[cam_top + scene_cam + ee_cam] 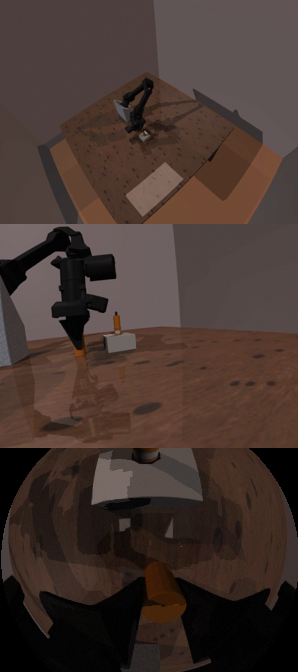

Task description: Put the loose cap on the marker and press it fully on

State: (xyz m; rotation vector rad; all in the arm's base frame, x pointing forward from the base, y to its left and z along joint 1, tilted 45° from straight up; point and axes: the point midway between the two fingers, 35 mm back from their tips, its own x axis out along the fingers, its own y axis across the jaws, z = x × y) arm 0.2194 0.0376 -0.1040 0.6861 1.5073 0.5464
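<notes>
The white holder block is 100 mm ahead of my gripper tip and 10 mm to the left of it. The rest, counted from my gripper tip: orange cap: 10 mm above.
</notes>
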